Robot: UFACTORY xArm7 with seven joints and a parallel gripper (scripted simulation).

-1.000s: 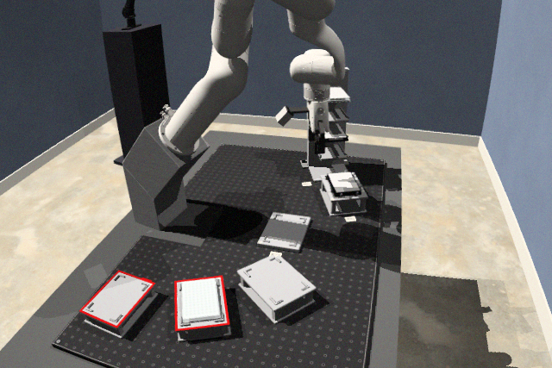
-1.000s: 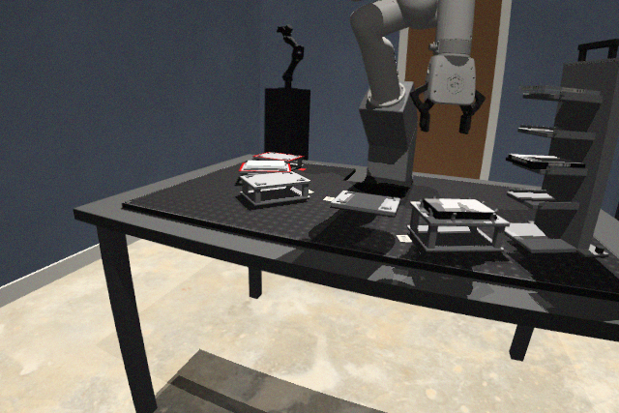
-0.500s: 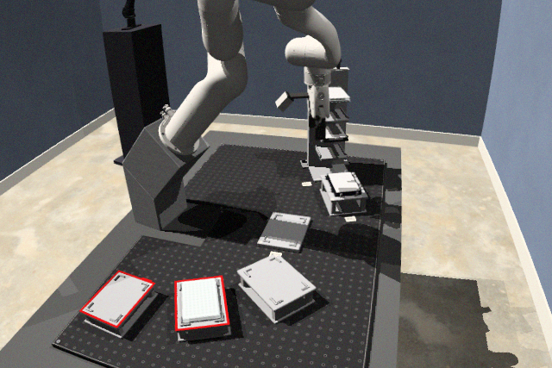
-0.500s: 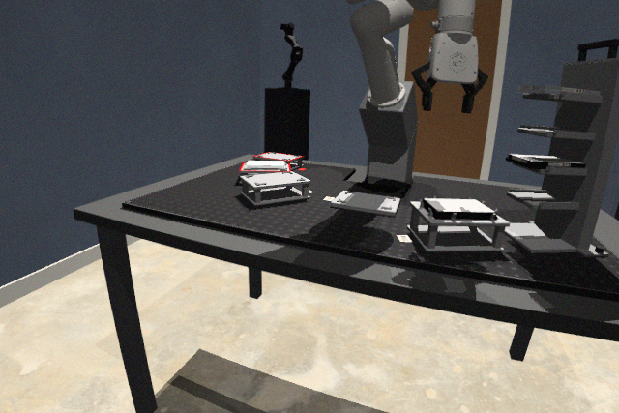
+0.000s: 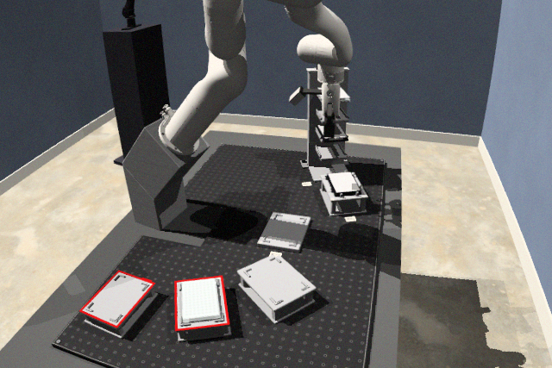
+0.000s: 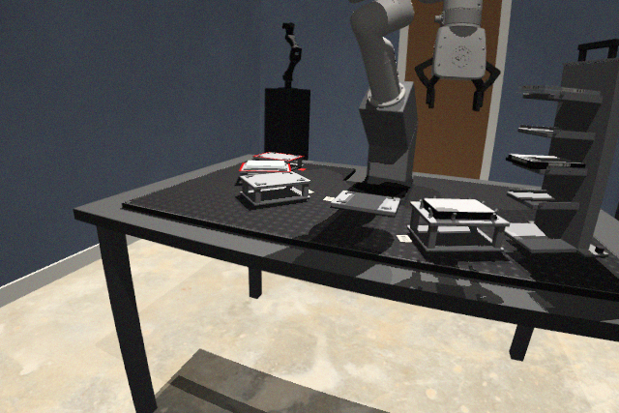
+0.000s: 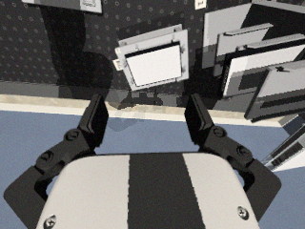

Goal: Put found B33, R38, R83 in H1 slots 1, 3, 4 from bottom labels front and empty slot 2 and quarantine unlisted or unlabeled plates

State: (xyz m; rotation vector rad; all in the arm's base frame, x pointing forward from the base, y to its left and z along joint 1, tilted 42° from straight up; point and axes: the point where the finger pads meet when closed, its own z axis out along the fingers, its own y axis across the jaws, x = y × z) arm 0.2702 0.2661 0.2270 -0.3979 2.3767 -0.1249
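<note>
My gripper is now 4 cm short of the pinned regrip nest RG, 4 cm to the right of it and 22 cm above it. Also, from my hand: plate hotel H1: 10 cm behind, 26 cm to the left, 8 cm below; H1 deck label: 11 cm behind, 9 cm to the left, 27 cm below.
</note>
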